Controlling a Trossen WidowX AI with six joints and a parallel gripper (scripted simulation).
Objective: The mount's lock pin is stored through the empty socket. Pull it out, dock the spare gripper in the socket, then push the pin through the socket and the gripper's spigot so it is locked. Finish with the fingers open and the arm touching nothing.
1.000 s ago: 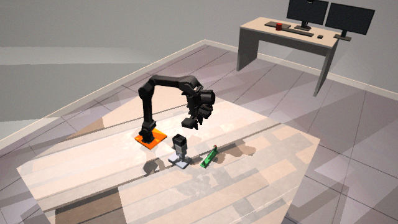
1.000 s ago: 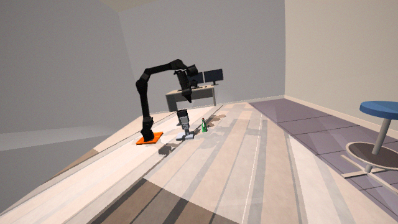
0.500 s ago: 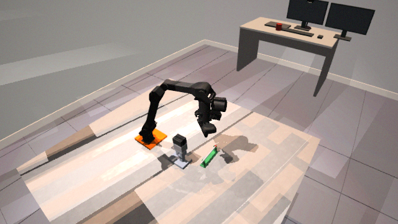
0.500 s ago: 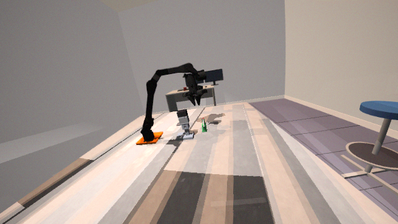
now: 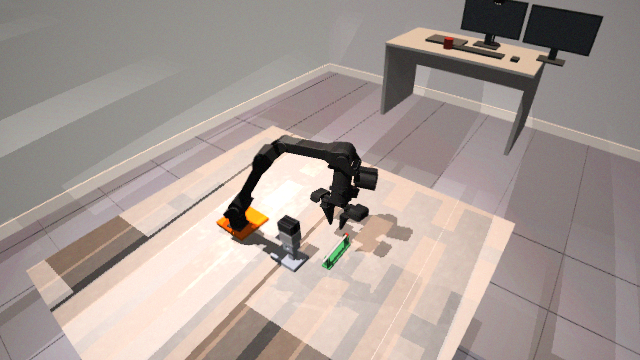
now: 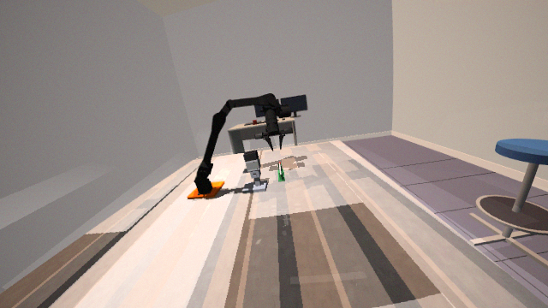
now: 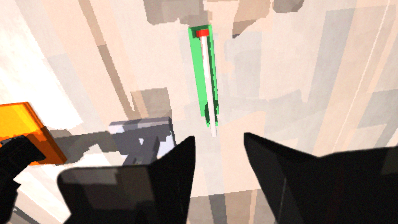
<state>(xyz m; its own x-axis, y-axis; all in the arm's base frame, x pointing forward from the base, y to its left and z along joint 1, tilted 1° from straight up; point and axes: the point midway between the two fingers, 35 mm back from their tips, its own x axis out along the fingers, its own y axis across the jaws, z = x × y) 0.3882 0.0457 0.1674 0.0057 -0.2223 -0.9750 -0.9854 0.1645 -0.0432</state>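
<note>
Right now the green rack is 12 cm below my gripper tip and 1 cm to the left of it. The rest, counted from my gripper tip: spare gripper: 12 cm behind, 8 cm to the right, 2 cm below; then grey mount: 13 cm behind, 9 cm below, 8 cm to the right.
</note>
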